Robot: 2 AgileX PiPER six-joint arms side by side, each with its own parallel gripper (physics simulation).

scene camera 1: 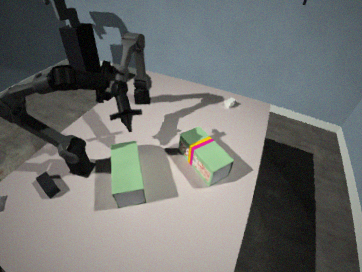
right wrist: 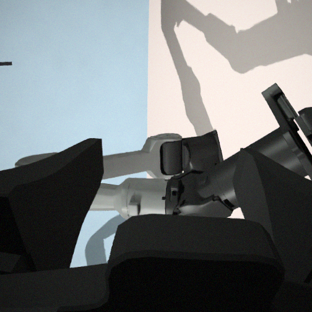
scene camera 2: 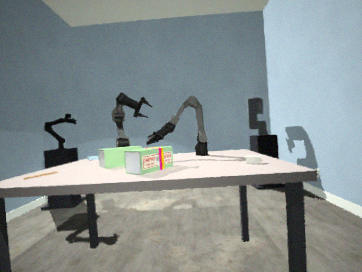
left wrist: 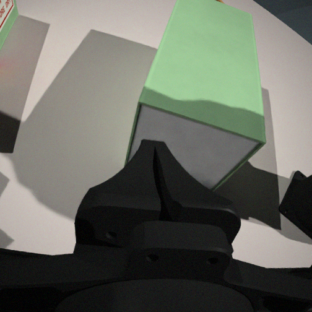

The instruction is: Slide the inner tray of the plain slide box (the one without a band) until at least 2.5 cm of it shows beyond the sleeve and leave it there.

Observation:
I see my left gripper, my right gripper and an inner tray.

